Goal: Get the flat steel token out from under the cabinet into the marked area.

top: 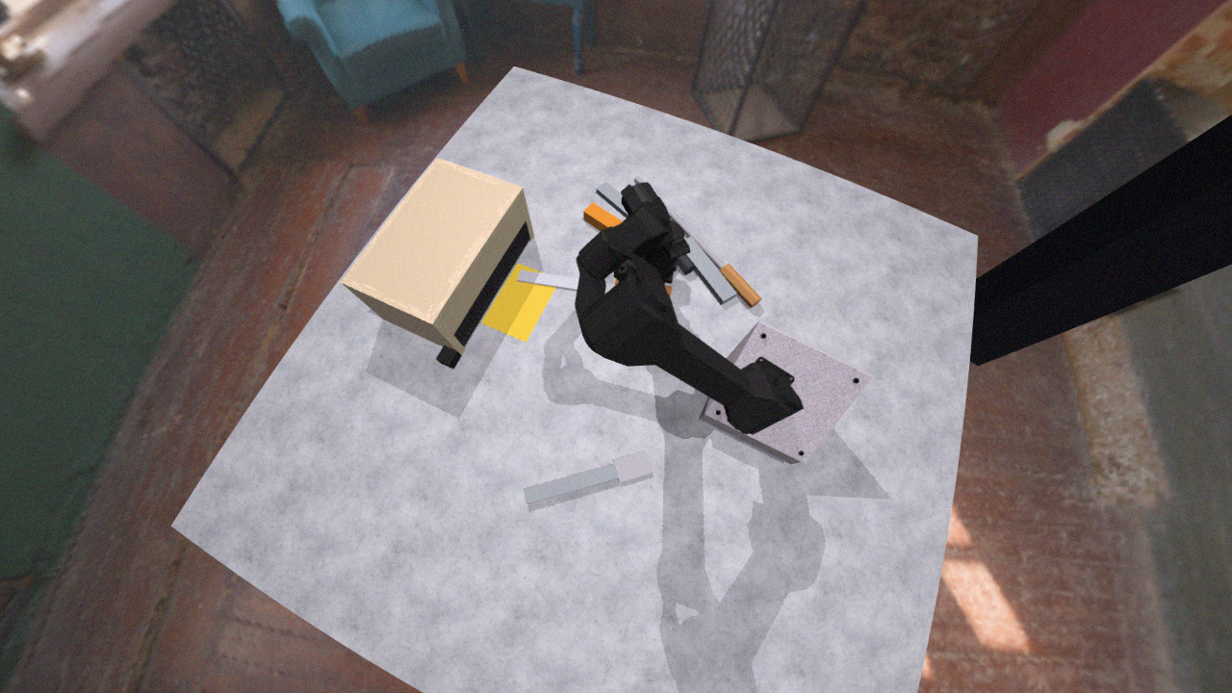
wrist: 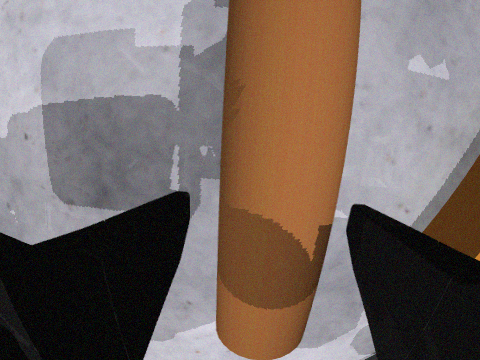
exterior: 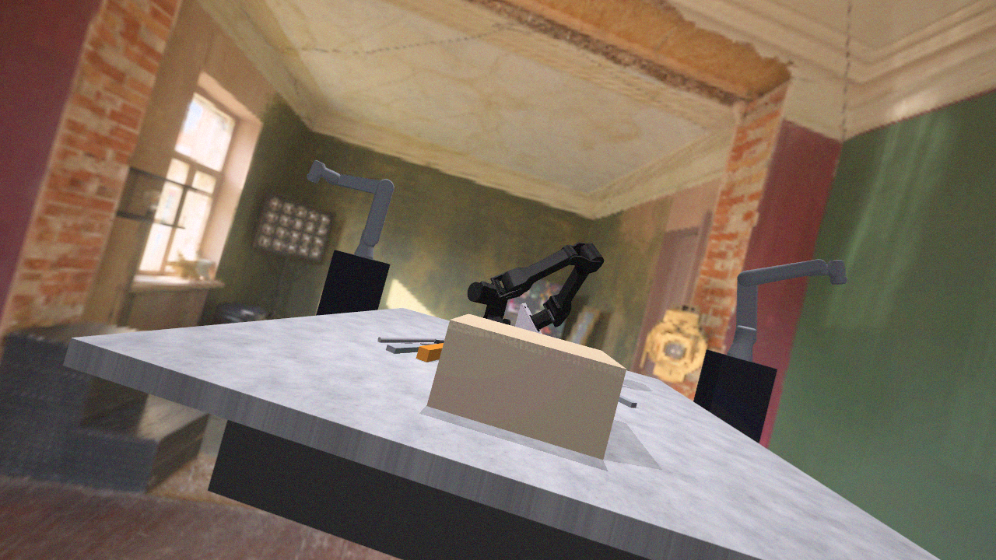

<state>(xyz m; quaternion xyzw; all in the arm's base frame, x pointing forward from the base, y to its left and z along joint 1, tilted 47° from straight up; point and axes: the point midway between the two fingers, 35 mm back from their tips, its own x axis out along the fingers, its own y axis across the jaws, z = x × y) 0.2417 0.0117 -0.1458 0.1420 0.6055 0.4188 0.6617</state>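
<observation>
Right now the orange bar is 110 mm ahead of my gripper tip, 90 mm to the right of it and 10 mm above it. From my gripper tip the other things lie so: flat grey token (360 mm ahead, 190 mm to the left, 10 mm below); grey bar (70 mm behind, 110 mm to the right); black-handled tool (40 mm ahead, 130 mm to the right).
</observation>
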